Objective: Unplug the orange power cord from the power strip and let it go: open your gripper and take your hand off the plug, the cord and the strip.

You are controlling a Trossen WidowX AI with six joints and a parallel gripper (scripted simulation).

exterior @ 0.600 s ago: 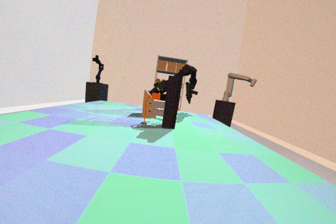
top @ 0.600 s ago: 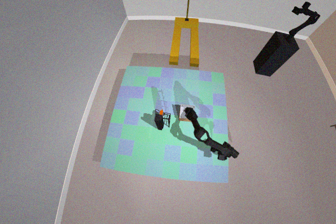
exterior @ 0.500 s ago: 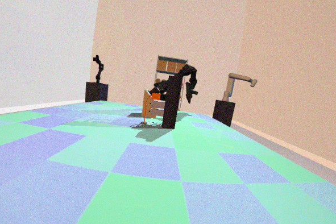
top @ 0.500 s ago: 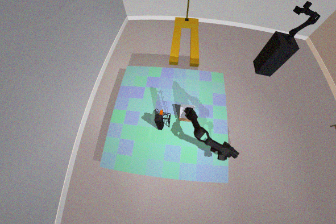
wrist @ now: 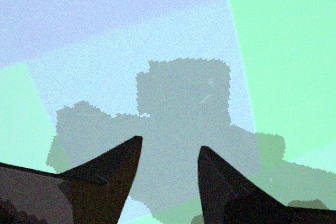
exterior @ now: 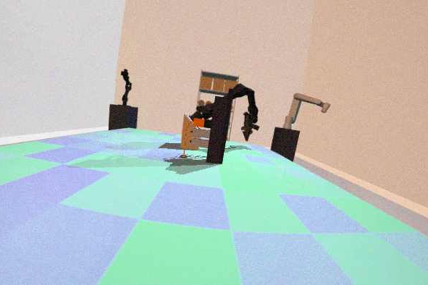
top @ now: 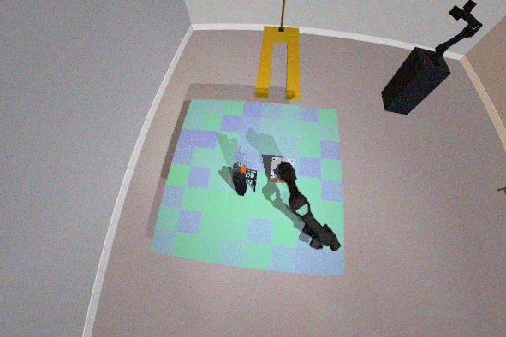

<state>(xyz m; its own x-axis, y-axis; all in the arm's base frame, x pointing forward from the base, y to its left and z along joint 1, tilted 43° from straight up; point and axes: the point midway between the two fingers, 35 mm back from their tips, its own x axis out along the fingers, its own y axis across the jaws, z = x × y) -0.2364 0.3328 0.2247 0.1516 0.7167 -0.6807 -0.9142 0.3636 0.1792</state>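
Right now the orange plug is 490 mm ahead of my gripper tip, 310 mm to the right of it and 120 mm above it.
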